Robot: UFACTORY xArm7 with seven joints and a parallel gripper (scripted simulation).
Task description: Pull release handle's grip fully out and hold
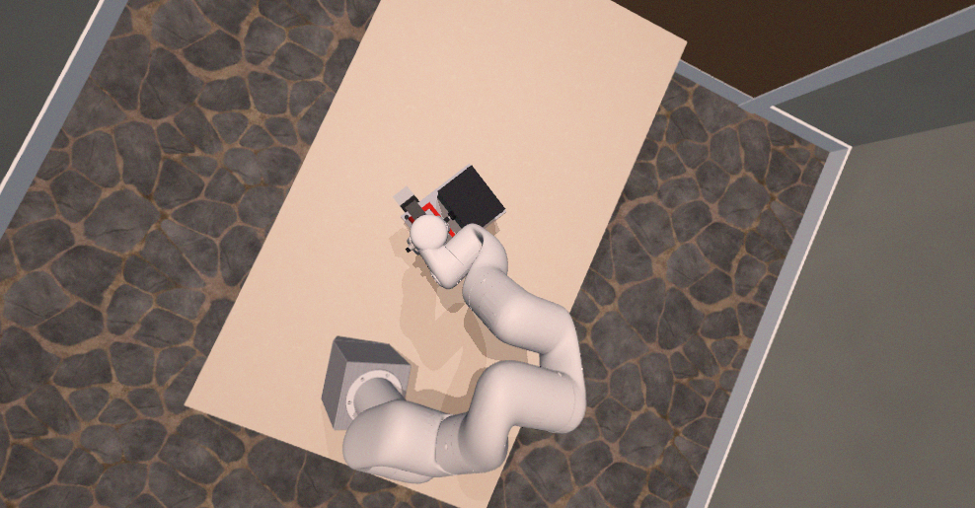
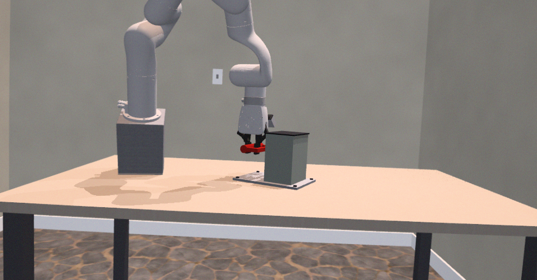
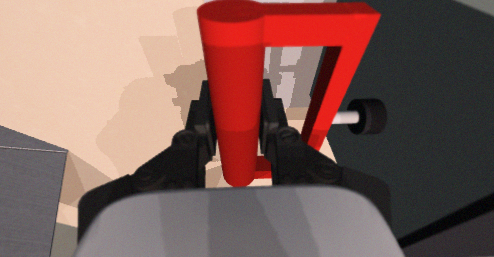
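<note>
Right now the red release handle grip is 50 mm ahead of my hand and 20 mm to the right of it.
</note>
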